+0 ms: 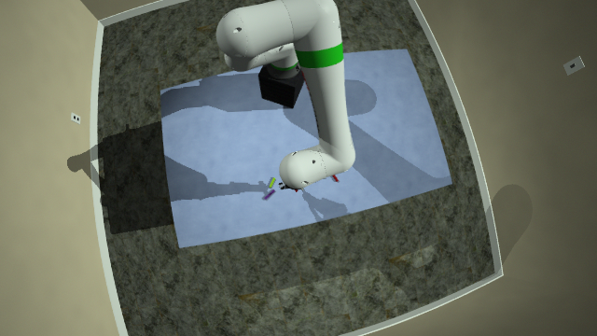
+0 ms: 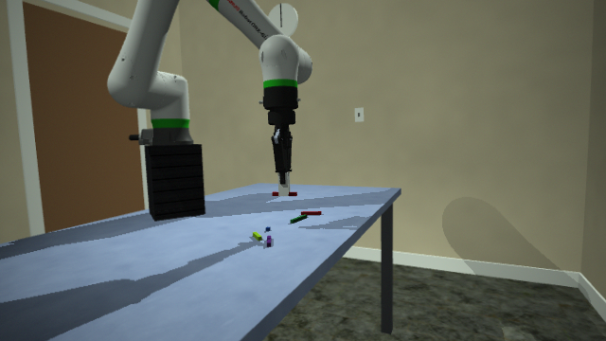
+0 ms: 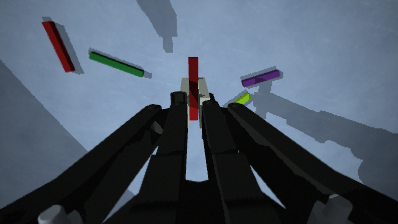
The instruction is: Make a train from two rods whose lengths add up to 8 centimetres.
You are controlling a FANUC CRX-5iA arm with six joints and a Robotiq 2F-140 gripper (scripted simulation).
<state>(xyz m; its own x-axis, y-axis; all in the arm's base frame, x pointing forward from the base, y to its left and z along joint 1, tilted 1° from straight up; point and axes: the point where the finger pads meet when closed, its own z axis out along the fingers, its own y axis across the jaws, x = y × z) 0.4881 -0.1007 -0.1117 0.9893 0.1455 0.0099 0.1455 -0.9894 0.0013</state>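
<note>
Now: hand 130 mm above the blue rod, 50 mm past it and 20 mm to the left of it. Also, from my hand: purple rod 130 mm below, 110 mm to the right; green rod 130 mm below, 120 mm to the left, 10 mm behind; lime rod 130 mm below, 80 mm to the right, 50 mm behind.
</note>
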